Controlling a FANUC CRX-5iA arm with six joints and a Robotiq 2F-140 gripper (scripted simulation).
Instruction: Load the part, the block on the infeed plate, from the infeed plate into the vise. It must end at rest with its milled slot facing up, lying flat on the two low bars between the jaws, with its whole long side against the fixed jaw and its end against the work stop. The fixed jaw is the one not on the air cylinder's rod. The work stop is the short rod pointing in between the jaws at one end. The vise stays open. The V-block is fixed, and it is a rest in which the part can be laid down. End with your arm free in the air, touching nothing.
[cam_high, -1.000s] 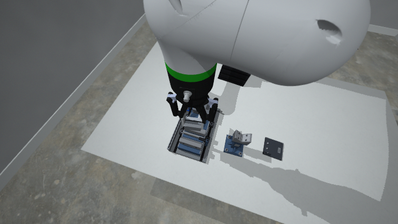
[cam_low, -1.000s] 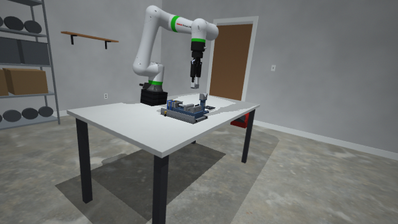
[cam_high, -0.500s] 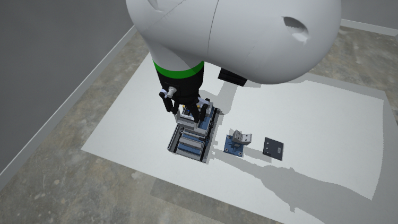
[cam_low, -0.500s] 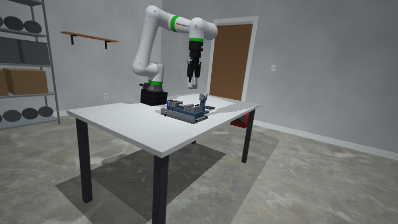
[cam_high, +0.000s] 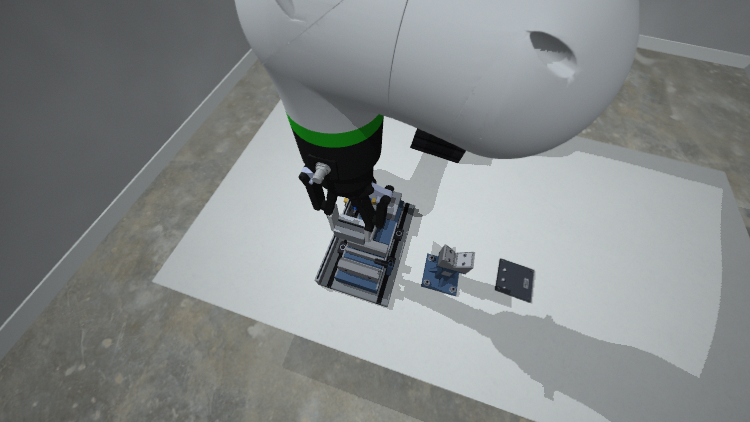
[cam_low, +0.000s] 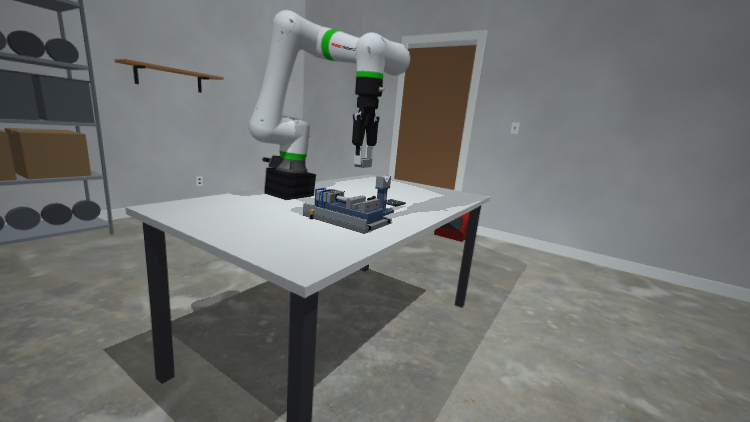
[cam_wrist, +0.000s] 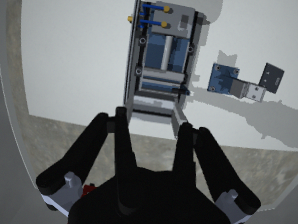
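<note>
My gripper is now 2 cm above the part. Also, from my hand: air cylinder rod: 8 cm behind, 2 cm to the left, 18 cm below; then vise: 7 cm behind, 2 cm to the left, 22 cm below; then air cylinder: 16 cm behind, 2 cm to the left, 18 cm below.
</note>
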